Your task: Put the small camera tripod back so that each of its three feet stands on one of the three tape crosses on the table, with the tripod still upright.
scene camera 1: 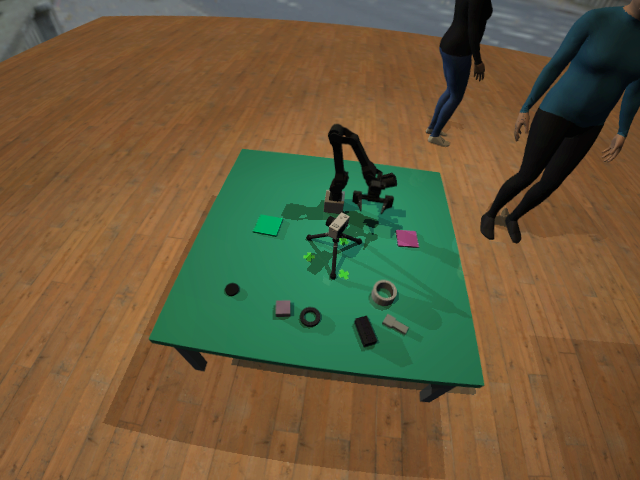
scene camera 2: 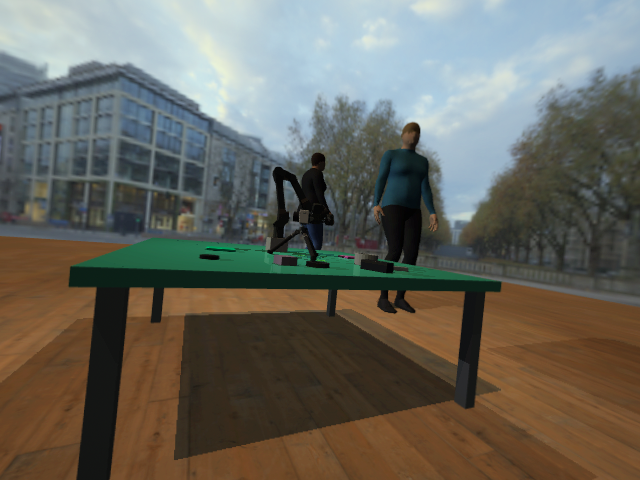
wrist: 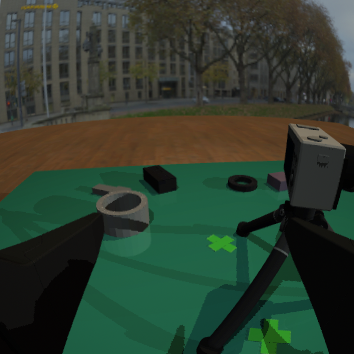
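Note:
The small black tripod stands upright, carrying a grey camera. Its feet stand beside the green tape crosses, none on one. The front foot is left of the front cross in scene camera 1, the right foot is right of the rear cross, and the left foot is behind the left cross. My gripper is open and empty, behind and right of the tripod in scene camera 1. In the wrist view its right finger hides part of the tripod.
On the green table are a grey ring, a black block, a grey T-shaped piece, a black ring, a mauve block, a black disc, a magenta square and a green square.

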